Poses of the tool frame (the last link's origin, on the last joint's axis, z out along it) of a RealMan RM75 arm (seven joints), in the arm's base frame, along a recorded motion.
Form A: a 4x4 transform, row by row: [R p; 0 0 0 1], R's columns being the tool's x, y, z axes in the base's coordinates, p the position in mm. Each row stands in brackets.
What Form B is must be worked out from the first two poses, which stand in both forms.
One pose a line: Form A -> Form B
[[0.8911, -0.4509, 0.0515, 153.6], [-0.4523, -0.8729, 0.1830, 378.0], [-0.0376, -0.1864, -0.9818, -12.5], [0, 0, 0, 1]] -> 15.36, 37.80, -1.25; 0.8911, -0.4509, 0.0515; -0.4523, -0.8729, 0.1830; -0.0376, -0.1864, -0.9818
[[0.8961, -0.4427, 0.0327, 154.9], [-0.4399, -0.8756, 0.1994, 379.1], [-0.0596, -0.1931, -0.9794, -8.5], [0, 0, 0, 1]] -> 15.49, 37.91, -0.85; 0.8961, -0.4427, 0.0327; -0.4399, -0.8756, 0.1994; -0.0596, -0.1931, -0.9794
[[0.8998, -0.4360, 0.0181, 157.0], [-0.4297, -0.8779, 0.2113, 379.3], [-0.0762, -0.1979, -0.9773, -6.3], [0, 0, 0, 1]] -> 15.70, 37.93, -0.63; 0.8998, -0.4360, 0.0181; -0.4297, -0.8779, 0.2113; -0.0762, -0.1979, -0.9773
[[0.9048, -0.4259, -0.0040, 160.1], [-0.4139, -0.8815, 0.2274, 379.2], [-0.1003, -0.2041, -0.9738, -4.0], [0, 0, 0, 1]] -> 16.01, 37.92, -0.40; 0.9048, -0.4259, -0.0040; -0.4139, -0.8815, 0.2274; -0.1003, -0.2041, -0.9738
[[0.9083, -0.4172, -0.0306, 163.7], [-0.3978, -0.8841, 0.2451, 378.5], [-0.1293, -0.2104, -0.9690, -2.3], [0, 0, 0, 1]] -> 16.37, 37.85, -0.23; 0.9083, -0.4172, -0.0306; -0.3978, -0.8841, 0.2451; -0.1293, -0.2104, -0.9690
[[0.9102, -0.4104, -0.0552, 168.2], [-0.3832, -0.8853, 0.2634, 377.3], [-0.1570, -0.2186, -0.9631, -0.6], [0, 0, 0, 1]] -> 16.82, 37.73, -0.06; 0.9102, -0.4104, -0.0552; -0.3832, -0.8853, 0.2634; -0.1570, -0.2186, -0.9631
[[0.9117, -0.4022, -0.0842, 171.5], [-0.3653, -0.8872, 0.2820, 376.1], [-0.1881, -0.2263, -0.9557, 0.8], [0, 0, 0, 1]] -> 17.15, 37.61, 0.08; 0.9117, -0.4022, -0.0842; -0.3653, -0.8872, 0.2820; -0.1881, -0.2263, -0.9557
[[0.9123, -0.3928, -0.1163, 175.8], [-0.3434, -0.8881, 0.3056, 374.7], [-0.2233, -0.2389, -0.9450, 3.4], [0, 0, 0, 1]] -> 17.58, 37.47, 0.34; 0.9123, -0.3928, -0.1163; -0.3434, -0.8881, 0.3056; -0.2233, -0.2389, -0.9450
